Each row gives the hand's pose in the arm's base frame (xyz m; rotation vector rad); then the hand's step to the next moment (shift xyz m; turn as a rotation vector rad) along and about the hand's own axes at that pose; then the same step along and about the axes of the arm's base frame.
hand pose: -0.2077 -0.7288 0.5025 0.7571 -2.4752 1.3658
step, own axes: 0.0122 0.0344 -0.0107 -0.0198 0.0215 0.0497
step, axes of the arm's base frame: -0.0292 0.0199 -0.0140 0.0082 -0.0255 -0.0510
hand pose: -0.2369 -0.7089 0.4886 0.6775 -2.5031 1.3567
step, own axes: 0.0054 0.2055 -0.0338 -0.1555 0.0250 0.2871
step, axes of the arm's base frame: -0.1065 0.1230 -0.1301 0.1317 -0.1820 -0.2382
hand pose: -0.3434 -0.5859 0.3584 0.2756 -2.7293 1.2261
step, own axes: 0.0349 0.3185 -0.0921 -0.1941 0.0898 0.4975
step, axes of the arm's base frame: -0.1000 0.2729 -0.1634 0.1445 -0.2934 -0.4316
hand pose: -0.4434 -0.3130 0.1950 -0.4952 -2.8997 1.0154
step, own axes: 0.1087 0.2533 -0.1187 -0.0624 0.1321 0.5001
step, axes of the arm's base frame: -0.0149 0.2914 -0.0701 0.0314 -0.2235 -0.4696
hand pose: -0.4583 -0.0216 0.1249 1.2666 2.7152 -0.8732
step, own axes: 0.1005 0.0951 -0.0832 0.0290 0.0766 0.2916
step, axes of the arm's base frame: 0.0177 0.1605 0.0000 -0.0258 -0.0847 -0.2896
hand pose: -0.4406 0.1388 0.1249 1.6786 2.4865 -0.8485
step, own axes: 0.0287 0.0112 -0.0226 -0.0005 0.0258 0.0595
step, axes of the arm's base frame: 0.0038 0.0376 0.0056 0.0062 -0.0200 -0.0614
